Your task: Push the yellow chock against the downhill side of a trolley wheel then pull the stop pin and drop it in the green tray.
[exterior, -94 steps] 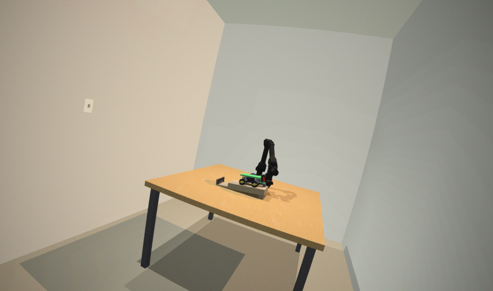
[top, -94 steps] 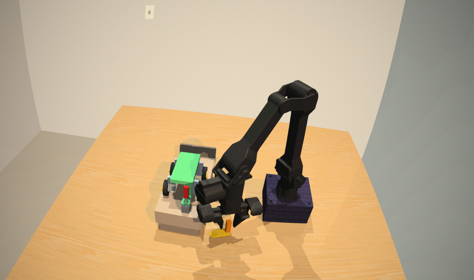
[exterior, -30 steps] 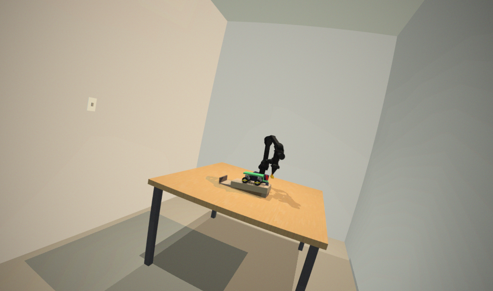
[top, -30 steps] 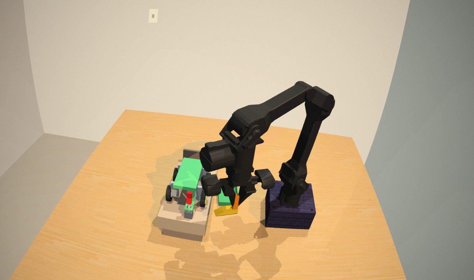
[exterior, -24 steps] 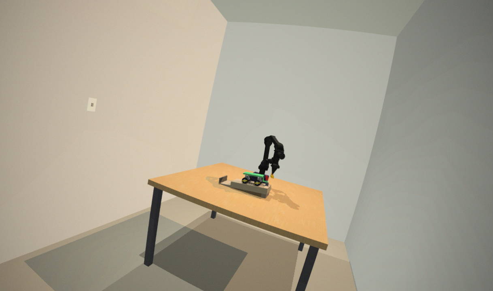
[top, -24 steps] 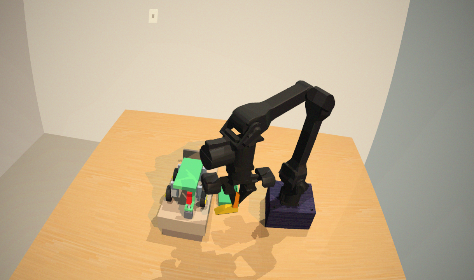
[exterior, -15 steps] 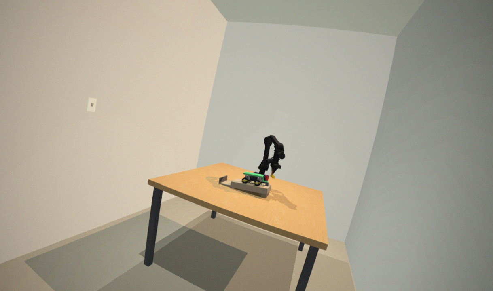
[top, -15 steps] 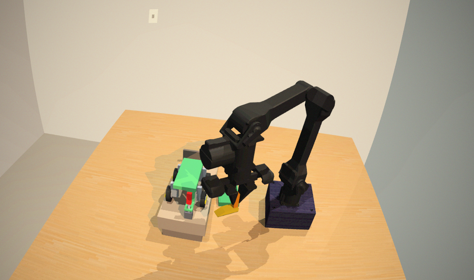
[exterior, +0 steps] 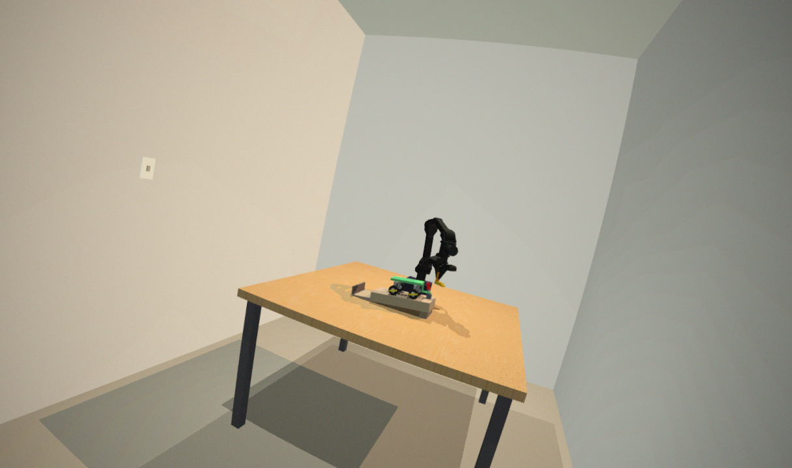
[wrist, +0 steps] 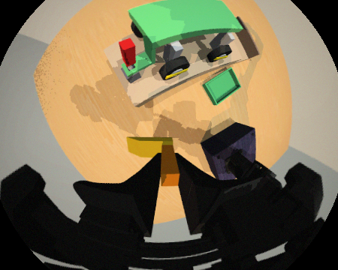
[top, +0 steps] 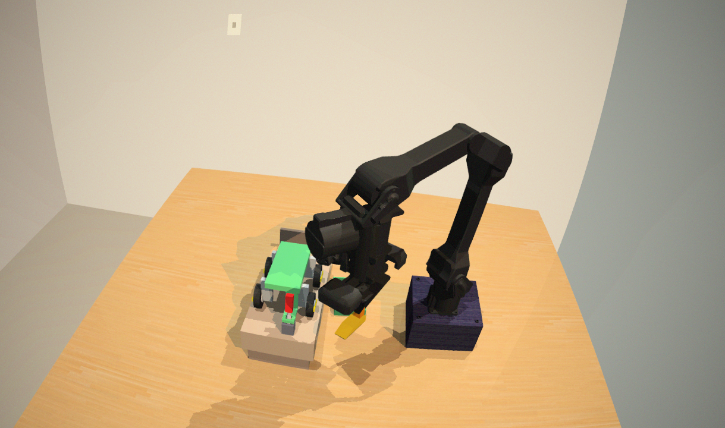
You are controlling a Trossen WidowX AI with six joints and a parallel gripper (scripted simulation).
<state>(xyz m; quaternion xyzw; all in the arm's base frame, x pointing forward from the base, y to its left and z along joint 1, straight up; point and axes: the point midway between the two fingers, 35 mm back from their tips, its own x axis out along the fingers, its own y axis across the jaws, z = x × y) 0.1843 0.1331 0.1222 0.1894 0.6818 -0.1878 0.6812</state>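
My gripper tip is now 20 mm to the right of the yellow chock, 10 mm short of it and 10 mm above it. The rest, counted from my gripper tip: green tray 220 mm to the right, 180 mm below, 20 mm ahead; then red-headed stop pin 130 mm ahead, 40 mm below, 10 mm to the right; then green-topped trolley 150 mm ahead, 130 mm to the right, 60 mm below.
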